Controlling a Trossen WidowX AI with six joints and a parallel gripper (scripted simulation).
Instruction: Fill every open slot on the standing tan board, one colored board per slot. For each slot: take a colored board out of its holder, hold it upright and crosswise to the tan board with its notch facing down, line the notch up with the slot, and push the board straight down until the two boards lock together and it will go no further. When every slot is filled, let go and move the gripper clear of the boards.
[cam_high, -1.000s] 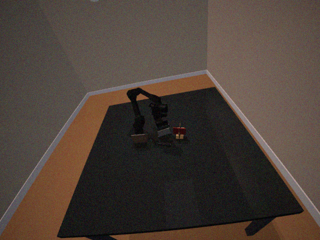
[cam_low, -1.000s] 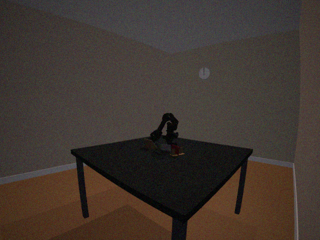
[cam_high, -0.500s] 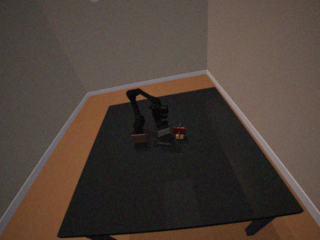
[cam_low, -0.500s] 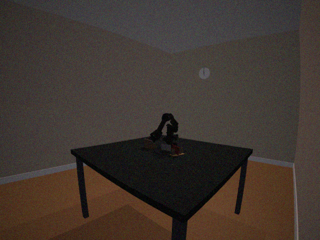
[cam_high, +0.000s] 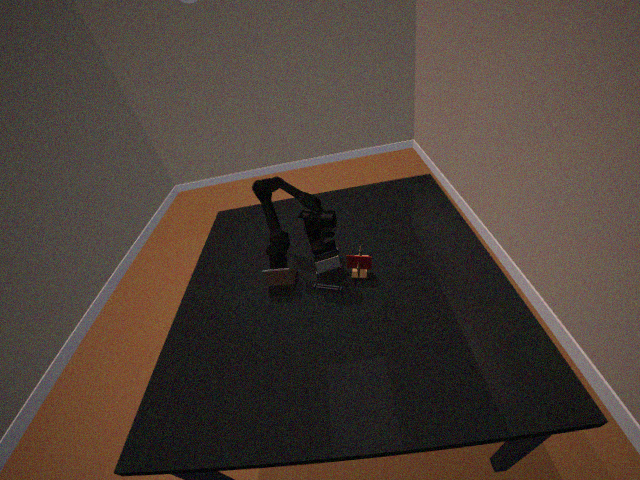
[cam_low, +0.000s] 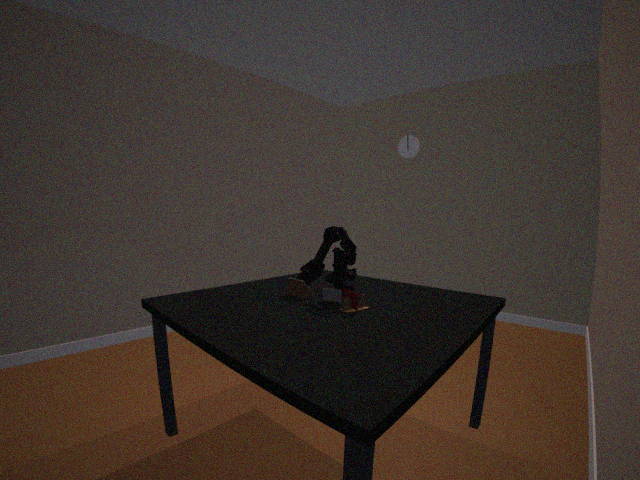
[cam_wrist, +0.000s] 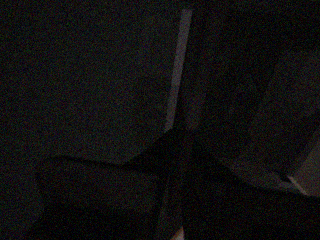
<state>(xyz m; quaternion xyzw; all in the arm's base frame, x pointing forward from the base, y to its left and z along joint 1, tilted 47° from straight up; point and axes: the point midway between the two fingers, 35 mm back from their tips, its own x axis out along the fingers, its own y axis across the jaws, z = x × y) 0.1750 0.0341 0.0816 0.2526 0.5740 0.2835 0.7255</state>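
My gripper tip is now 160 mm short of the tan board and 110 mm to the left of it. Round my gripper tip: red board: 150 mm ahead, 140 mm to the right, 20 mm above.
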